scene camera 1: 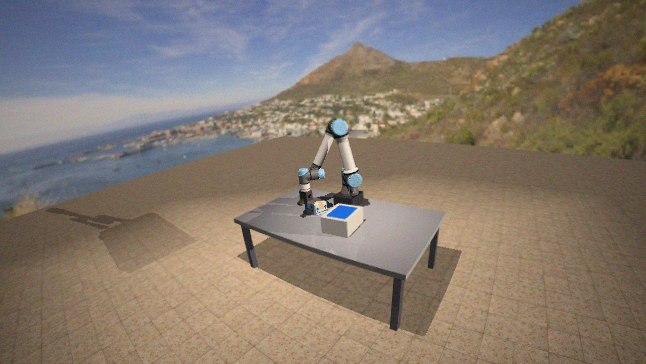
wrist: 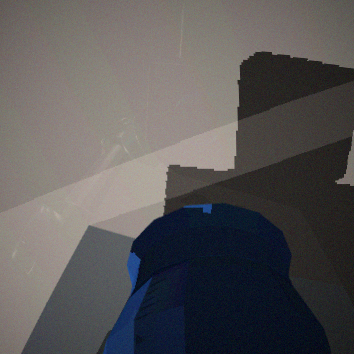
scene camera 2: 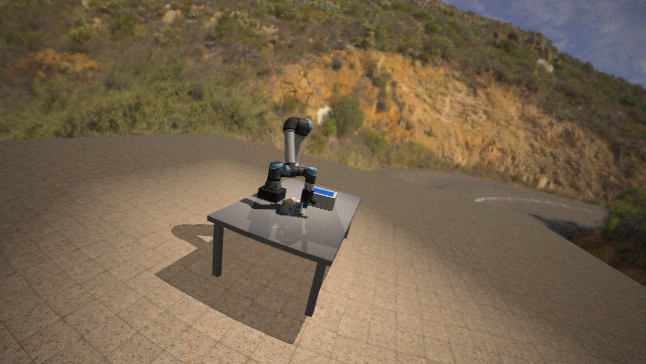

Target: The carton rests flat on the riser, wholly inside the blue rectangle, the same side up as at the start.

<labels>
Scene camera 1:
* riser: 342, 220, on the table
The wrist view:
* suction cup: 206, 271
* carton: 94, 286, on the table
</labels>
